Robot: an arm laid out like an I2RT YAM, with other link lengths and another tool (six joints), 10 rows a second.
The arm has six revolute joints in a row. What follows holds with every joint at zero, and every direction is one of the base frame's. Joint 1 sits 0.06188 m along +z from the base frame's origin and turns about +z. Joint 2 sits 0.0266 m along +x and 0.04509 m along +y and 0.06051 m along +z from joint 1 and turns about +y. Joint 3 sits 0.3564 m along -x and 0.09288 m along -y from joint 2 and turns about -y. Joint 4 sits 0.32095 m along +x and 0.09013 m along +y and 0.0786 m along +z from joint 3 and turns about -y. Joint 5 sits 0.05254 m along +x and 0.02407 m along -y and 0.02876 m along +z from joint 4 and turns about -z. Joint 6 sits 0.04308 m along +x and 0.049 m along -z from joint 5 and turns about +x. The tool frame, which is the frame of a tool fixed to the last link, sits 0.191 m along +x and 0.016 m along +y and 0.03 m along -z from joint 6; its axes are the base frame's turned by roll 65.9, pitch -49.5 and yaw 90 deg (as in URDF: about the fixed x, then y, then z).
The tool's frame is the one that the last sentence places.
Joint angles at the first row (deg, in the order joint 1, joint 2, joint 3, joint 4, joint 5, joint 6):
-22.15 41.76 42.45 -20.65 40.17 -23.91
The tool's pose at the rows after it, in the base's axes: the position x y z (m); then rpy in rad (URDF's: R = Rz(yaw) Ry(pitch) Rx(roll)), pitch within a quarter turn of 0, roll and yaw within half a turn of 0:
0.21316 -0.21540 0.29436 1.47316 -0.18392 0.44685
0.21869 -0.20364 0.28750 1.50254 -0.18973 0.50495
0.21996 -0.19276 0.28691 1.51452 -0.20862 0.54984
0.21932 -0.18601 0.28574 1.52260 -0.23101 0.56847
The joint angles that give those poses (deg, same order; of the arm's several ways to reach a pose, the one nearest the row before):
-22.15 40.78 41.58 -23.63 36.48 -24.34
-22.15 39.82 41.40 -25.31 32.62 -24.61
-22.15 38.24 41.49 -26.89 29.63 -24.52
-22.24 37.09 41.40 -27.95 27.95 -23.73

